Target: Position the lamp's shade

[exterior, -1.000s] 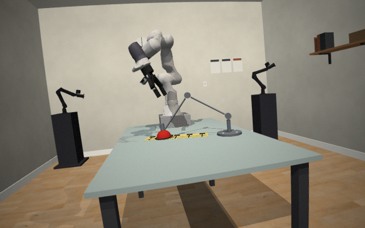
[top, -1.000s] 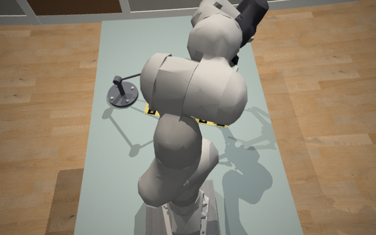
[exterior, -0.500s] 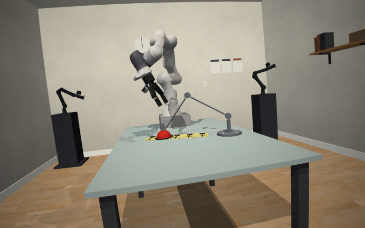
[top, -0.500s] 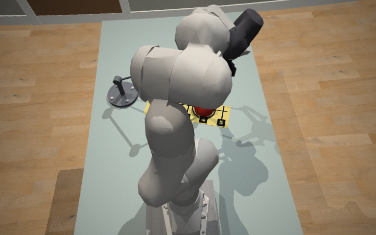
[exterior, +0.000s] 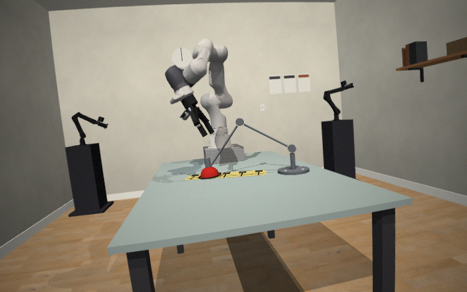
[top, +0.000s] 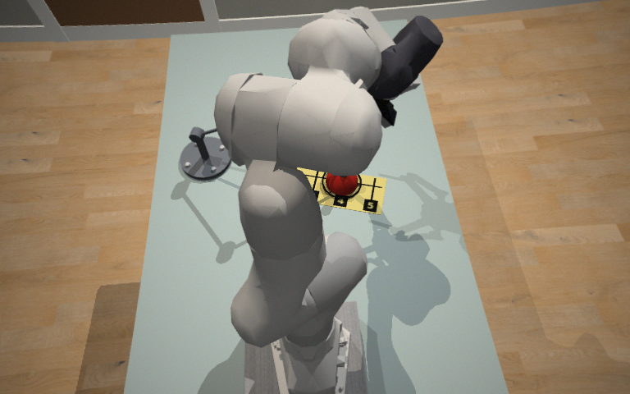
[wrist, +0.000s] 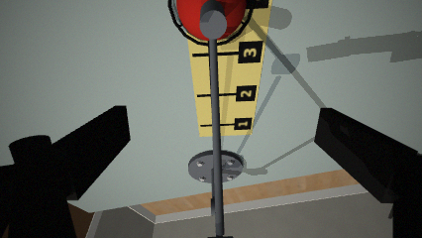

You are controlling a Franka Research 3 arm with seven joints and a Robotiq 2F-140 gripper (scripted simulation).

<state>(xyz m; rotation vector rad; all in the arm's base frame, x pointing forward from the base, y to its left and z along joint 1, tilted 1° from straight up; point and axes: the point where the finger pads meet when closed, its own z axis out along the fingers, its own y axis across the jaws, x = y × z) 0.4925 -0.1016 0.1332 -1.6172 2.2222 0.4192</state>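
My hand is 10 mm past the yellow numbered strip, 70 mm to the right of it and 230 mm above it. Also, from my hand: round grey foot: 120 mm ahead, 410 mm to the left, 210 mm below.
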